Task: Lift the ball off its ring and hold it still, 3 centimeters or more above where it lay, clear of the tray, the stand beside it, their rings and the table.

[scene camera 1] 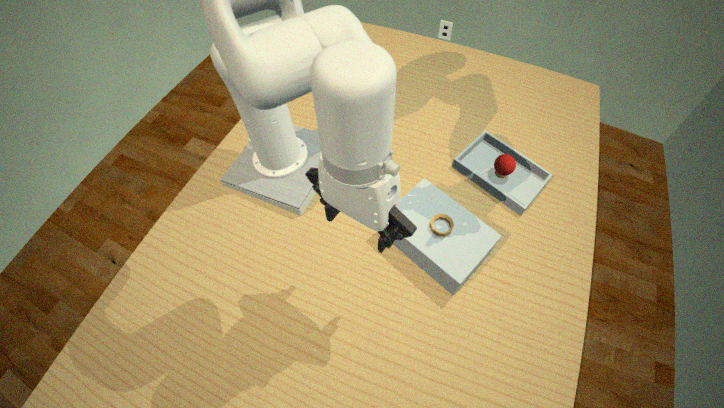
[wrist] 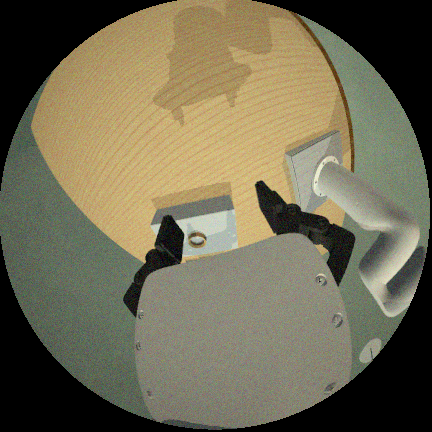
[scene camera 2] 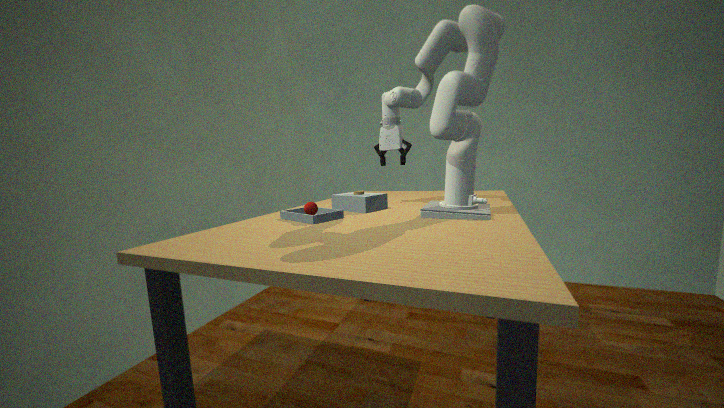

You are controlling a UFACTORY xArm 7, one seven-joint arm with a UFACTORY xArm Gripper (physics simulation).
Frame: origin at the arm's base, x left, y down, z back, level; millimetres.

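Seen in the pictures: gripper, between the fingertips: (scene camera 1: 359, 229) (wrist: 215, 209) (scene camera 2: 392, 165); arm's base, origin of its link: (scene camera 1: 280, 157) (wrist: 325, 175) (scene camera 2: 458, 206).
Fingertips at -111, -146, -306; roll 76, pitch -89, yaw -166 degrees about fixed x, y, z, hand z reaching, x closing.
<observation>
Offsets run from my fingertips to a thing's top centre, as dx, dy, dz. "spot": to the spot under its first point. Level surfaces: height alone.
A red ball {+377, +112, -124} (scene camera 1: 505, 165) (scene camera 2: 311, 208) rests in the low grey tray {+377, +143, -124} (scene camera 1: 486, 191) (scene camera 2: 328, 217), on a ring {spot: +354, +145, -128} (scene camera 1: 501, 175) that shows partly beneath it in scene camera 1. The ball does not show in the wrist view. Beside the tray is a grey block-like stand (scene camera 1: 471, 258) (scene camera 2: 348, 203) (wrist: 220, 231) with an empty golden ring {spot: +124, +100, -70} (scene camera 1: 431, 226) (scene camera 2: 359, 192) (wrist: 197, 245) on its top. My gripper (scene camera 1: 355, 233) (scene camera 2: 393, 164) (wrist: 215, 209) is open and empty, pointing down. It hangs well above the table, higher than the stand and on the robot-base side of it, apart from the ball.
The arm's base plate (scene camera 1: 263, 190) (scene camera 2: 455, 214) (wrist: 300, 175) lies on the wooden table {dy +171} (scene camera 1: 354, 324) (scene camera 2: 405, 253) (wrist: 125, 125). The stand is between the base plate and the tray in scene camera 1. The tray's raised walls surround the ball.
</observation>
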